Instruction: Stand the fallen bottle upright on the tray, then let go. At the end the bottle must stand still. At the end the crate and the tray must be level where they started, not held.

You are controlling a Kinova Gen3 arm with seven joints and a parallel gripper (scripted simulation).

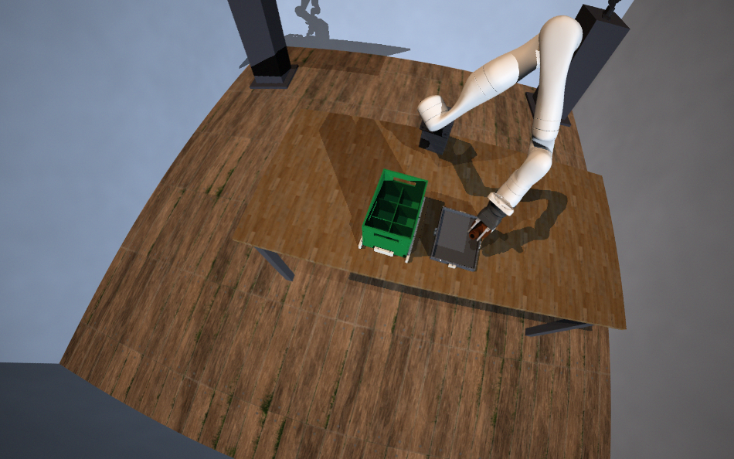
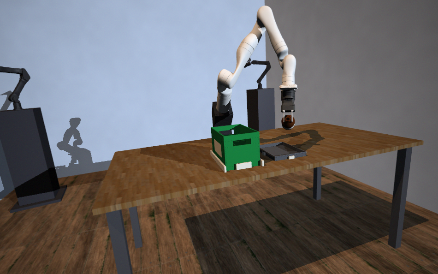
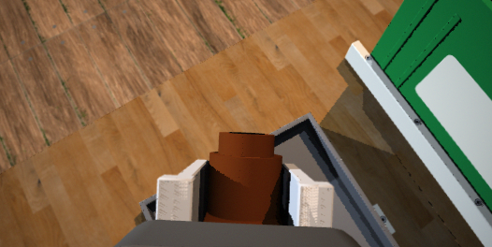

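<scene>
Now: hand 30 mm to the right of the brown bottle, 30 mm past it and 20 mm above it. Also, from my hand: green crate 290 mm to the right, 120 mm below, 100 mm behind; tray 190 mm below, 60 mm behind, 10 mm to the right.
</scene>
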